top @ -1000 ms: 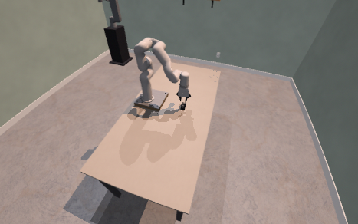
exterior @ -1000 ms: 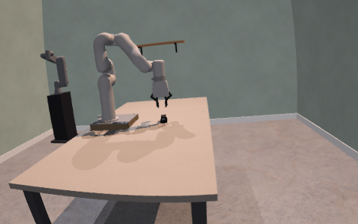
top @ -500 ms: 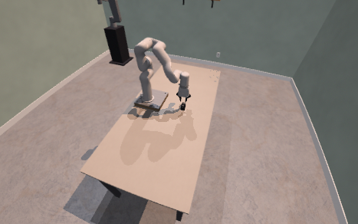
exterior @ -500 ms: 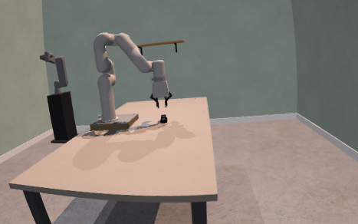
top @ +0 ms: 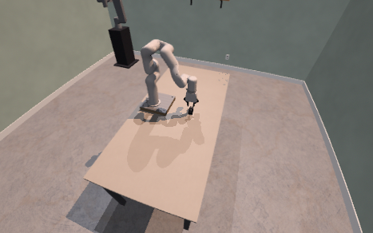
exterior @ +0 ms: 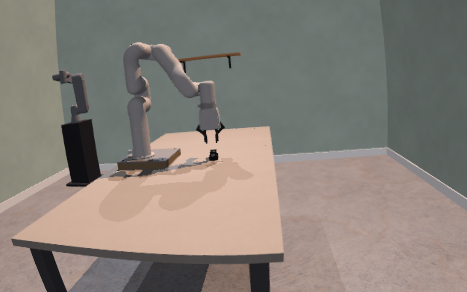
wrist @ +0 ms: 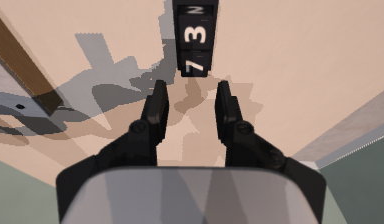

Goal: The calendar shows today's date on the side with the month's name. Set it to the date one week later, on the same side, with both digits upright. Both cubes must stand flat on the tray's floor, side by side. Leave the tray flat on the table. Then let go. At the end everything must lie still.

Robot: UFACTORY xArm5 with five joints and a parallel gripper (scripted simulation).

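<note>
My hand is 8 cm above the black cube. Also, from my hand: black calendar tray: 9 cm below, 2 cm to the left.
</note>
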